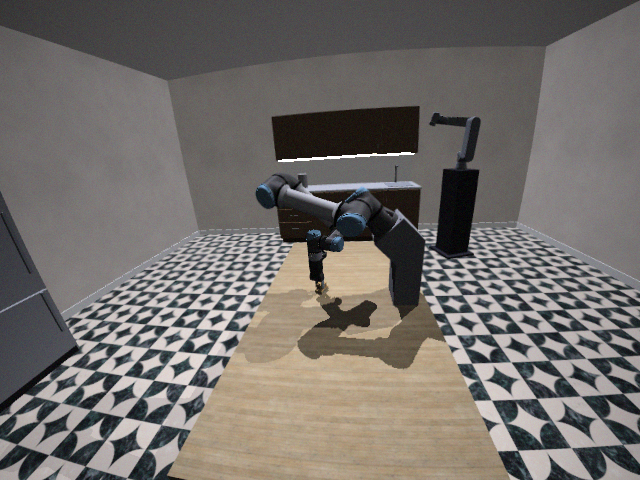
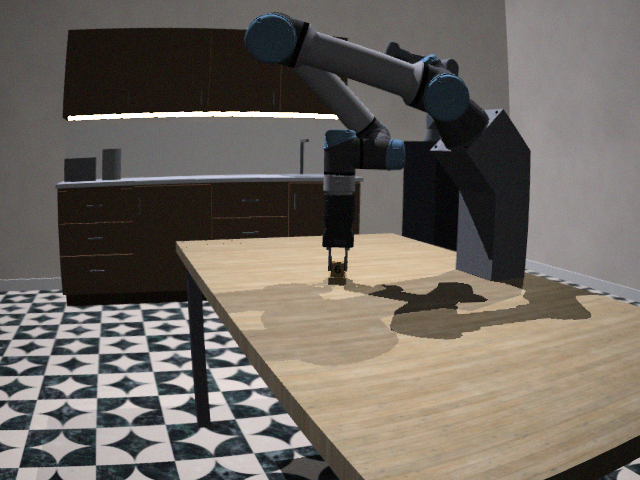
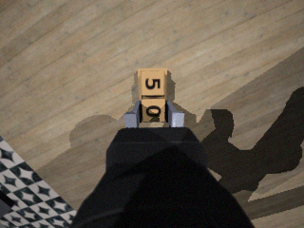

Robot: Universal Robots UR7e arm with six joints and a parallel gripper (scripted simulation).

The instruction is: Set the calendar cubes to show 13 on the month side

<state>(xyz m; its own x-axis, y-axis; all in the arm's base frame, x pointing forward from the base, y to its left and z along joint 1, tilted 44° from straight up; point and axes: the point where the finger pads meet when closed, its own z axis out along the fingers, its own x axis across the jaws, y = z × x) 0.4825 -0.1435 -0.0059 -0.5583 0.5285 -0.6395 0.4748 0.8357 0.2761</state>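
The wooden tray lies 4 cm below my hand, 1 cm to the right of it and 1 cm behind it.
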